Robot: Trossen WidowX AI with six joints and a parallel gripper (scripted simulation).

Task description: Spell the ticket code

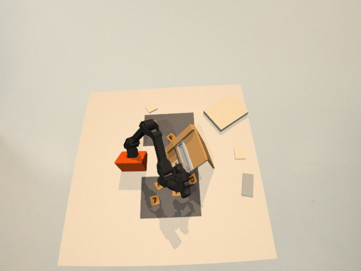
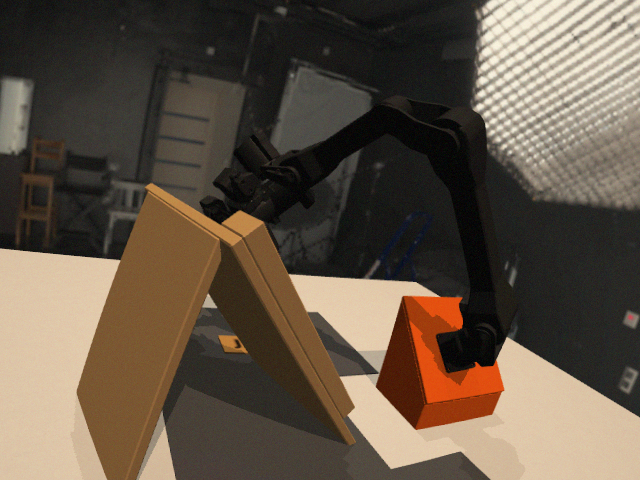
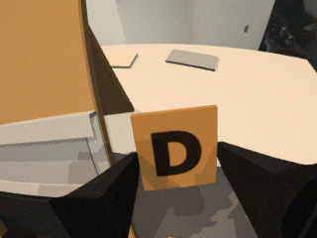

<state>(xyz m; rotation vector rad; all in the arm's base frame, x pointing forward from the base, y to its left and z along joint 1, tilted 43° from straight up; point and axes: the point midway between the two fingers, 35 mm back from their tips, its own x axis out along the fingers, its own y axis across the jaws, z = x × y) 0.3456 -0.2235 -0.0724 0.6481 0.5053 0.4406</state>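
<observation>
Right now my gripper tip is 12 cm to the right of the white ticket, 9 cm past it and 8 cm above it. Round my gripper tip: cream slab 55 cm to the left, 31 cm ahead, 15 cm below; d tile right at my gripper tip; grey plate 37 cm ahead, 16 cm below, 2 cm to the right.
</observation>
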